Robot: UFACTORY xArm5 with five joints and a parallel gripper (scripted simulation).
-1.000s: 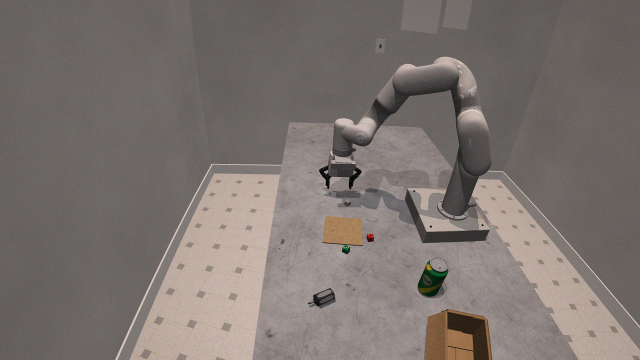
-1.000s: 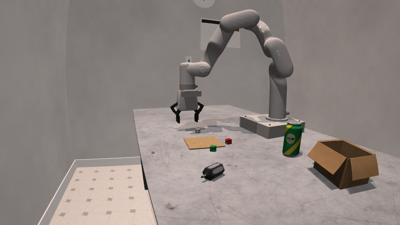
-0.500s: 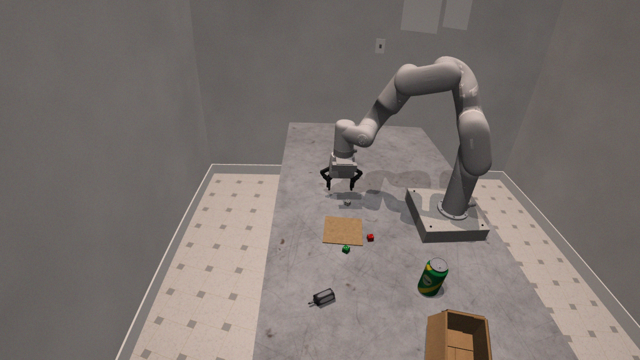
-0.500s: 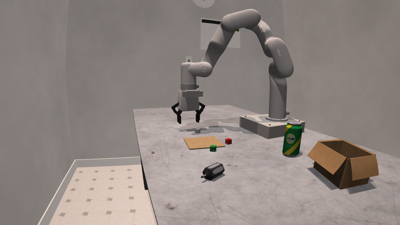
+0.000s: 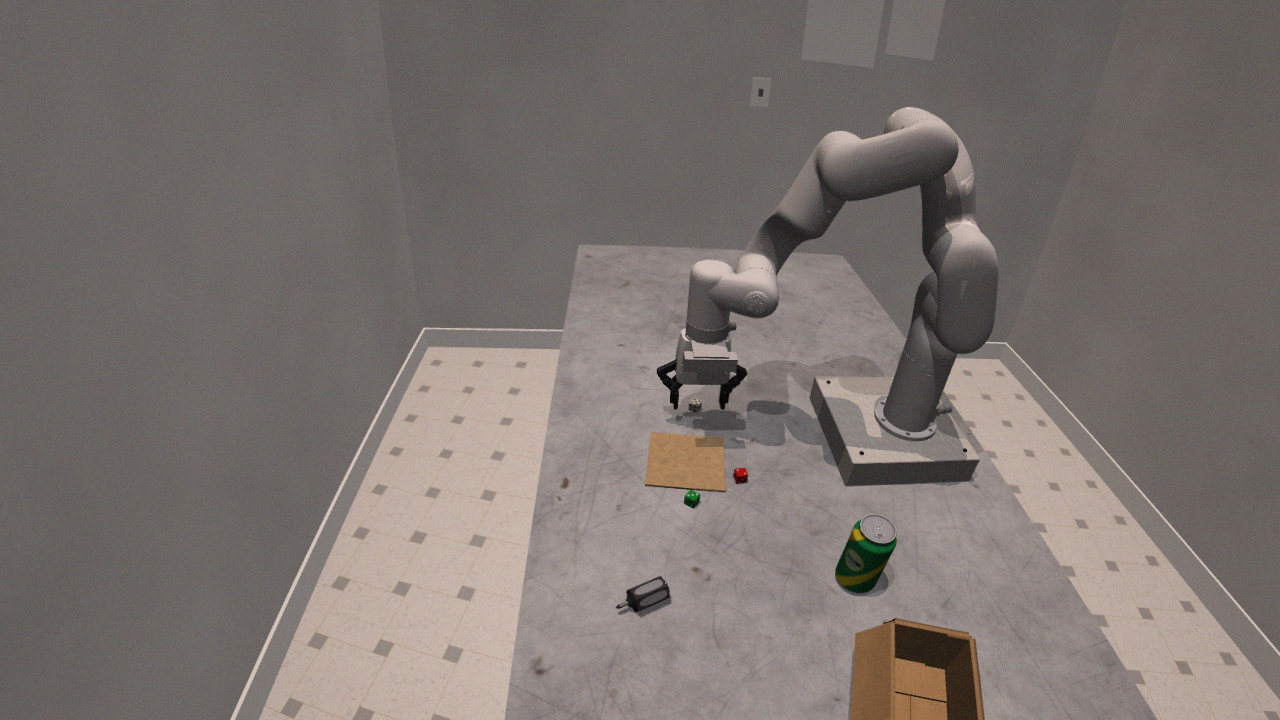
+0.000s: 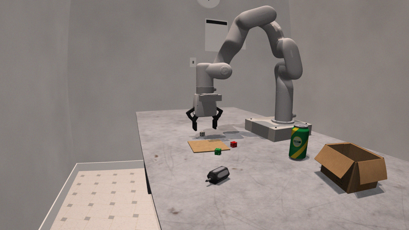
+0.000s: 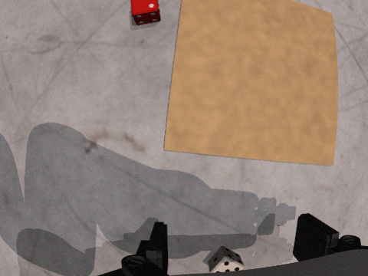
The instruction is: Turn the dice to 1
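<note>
The white die lies 1 cm behind my hand, 3 cm to the right of it and 4 cm below it. Round my hand: tan mat: 5 cm ahead, 11 cm to the left, 5 cm below; then green die: 7 cm ahead, 21 cm to the left, 4 cm below; then red die: 3 cm behind, 17 cm to the left, 4 cm below.
</note>
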